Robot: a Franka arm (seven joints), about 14 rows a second.
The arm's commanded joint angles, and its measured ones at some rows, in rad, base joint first. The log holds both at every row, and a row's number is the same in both.
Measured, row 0:
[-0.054 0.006 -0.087 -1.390 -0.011 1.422 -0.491]
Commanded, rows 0 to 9:
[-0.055 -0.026 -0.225 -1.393 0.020 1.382 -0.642]
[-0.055 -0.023 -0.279 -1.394 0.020 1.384 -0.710]
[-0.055 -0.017 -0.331 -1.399 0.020 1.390 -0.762]
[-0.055 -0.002 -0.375 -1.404 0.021 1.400 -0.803]
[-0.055 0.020 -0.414 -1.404 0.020 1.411 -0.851]
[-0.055 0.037 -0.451 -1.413 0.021 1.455 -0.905]
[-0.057 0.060 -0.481 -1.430 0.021 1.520 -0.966]
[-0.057 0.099 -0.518 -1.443 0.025 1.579 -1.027]
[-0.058 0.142 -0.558 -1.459 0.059 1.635 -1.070]
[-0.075 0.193 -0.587 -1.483 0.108 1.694 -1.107]
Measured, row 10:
[-0.065 0.101 -0.528 -1.469 0.040 1.612 -1.025]
